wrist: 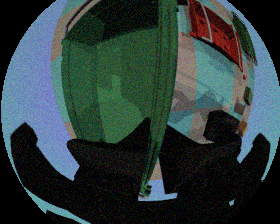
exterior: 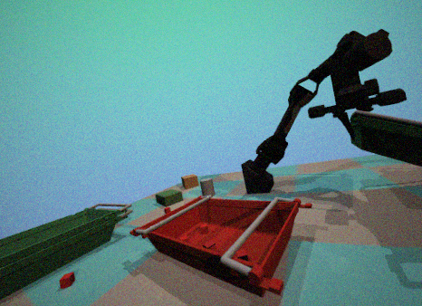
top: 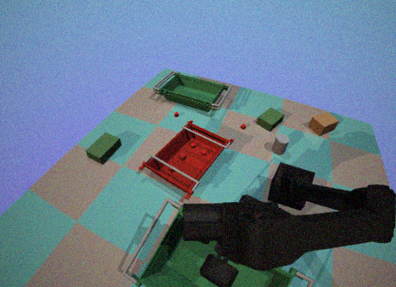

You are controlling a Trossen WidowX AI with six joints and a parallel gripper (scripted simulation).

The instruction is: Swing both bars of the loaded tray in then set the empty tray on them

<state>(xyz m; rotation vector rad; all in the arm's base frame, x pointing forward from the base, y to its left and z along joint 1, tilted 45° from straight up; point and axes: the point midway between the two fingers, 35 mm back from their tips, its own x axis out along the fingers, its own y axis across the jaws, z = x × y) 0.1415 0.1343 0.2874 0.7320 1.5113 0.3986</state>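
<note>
Right now my gripper tip is 80 mm to the right of the green tray, 20 mm short of it and 10 mm above it. The rest, counted from my gripper tip: grey cylinder: 510 mm to the right, 110 mm below, 100 mm behind; small red block: 560 mm to the right, 390 mm ahead, 140 mm below; red cube: 590 mm to the right, 140 mm below, 70 mm ahead.
</note>
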